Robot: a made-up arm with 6 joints.
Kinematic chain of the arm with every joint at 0, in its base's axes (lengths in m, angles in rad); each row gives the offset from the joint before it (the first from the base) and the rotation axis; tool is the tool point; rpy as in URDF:
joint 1: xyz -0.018 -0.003 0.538 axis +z
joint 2: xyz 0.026 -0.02 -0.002 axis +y
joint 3: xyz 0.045 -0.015 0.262 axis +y
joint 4: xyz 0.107 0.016 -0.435 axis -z
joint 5: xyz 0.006 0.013 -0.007 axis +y
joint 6: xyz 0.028 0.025 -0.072 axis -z
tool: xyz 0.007 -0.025 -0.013 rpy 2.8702 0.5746 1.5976
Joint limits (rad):
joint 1: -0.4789..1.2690
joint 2: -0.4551..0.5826
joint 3: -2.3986..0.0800
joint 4: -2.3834..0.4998
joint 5: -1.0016..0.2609
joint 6: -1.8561..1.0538
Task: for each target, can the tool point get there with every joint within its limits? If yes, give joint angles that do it. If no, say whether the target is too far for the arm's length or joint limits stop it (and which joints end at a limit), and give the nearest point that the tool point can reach.
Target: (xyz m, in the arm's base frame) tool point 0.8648 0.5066 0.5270
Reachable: no: too far | nearest point 0.6332 0.3729 0.5939 | short by 0.276 m
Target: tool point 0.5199 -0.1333 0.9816
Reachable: yes | joints -0.2853 -0.0597 -1.5442 -0.4991 -0.4791 0.1672
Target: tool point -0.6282 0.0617 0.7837
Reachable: no: joint limits stop it (at a limit: joint 2, joint 3, joint 4, joint 5, joint 6) | nearest point -0.0892 0.0046 0.3814 | short by 0.675 m
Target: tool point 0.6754 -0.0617 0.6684
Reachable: yes | joints -0.1157 0.4233 -1.6676 -1.8273 -0.1677 0.3701
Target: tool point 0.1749 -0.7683 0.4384
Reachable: no: joint limits stop it (at a limit: joint 1, joint 4, joint 5) | nearest point 0.4221 -0.2922 0.4384 | short by 0.536 m
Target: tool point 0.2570 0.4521 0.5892
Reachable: yes | joints 1.0155 -0.1506 -0.7256 -0.2264 -0.1488 -0.0493
